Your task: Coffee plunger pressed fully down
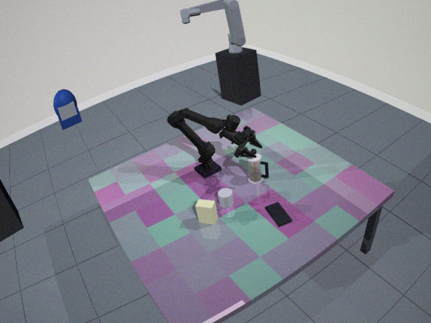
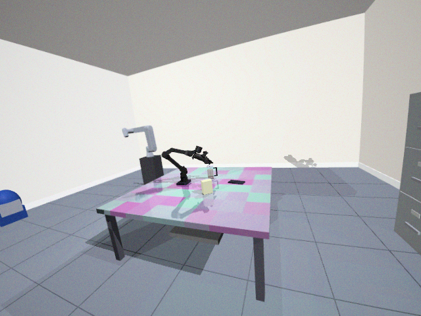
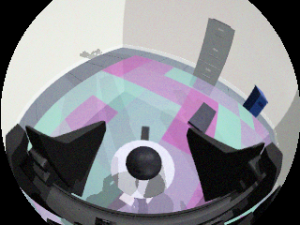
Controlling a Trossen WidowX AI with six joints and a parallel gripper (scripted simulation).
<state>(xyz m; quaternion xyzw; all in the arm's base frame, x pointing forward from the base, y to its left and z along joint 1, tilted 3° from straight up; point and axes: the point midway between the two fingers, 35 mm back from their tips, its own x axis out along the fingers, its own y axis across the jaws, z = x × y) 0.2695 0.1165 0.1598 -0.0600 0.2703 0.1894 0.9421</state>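
Now: gripper tip 9 cm above the glass coffee press, 1 cm to the left of it and 1 cm past it. Round my gripper tip: pale yellow box: 38 cm to the right, 13 cm below, 2 cm ahead.
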